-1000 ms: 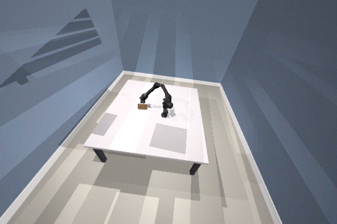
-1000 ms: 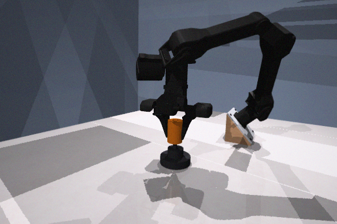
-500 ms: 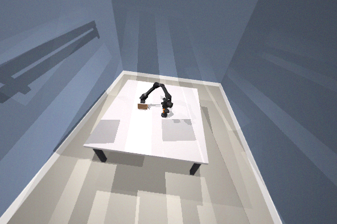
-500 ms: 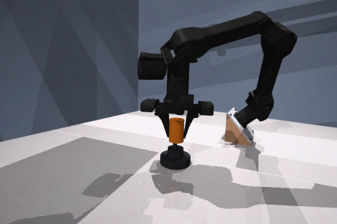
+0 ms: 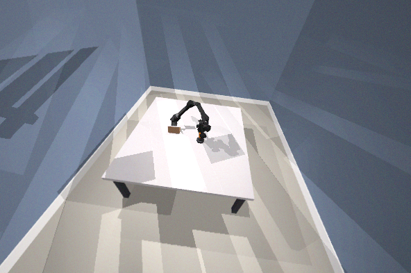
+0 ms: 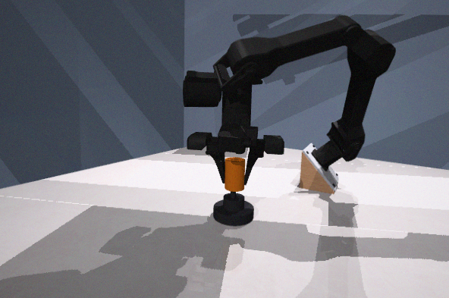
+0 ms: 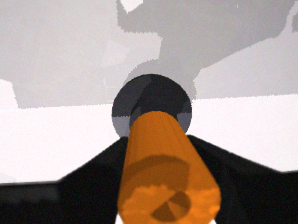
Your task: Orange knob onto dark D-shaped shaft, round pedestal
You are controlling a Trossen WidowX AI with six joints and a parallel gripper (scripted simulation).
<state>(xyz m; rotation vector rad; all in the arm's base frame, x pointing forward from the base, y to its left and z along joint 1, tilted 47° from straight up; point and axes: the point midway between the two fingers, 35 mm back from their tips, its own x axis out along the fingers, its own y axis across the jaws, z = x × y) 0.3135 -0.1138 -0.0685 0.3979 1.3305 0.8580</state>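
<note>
Now: the orange knob 2 cm above my gripper tip.
</note>
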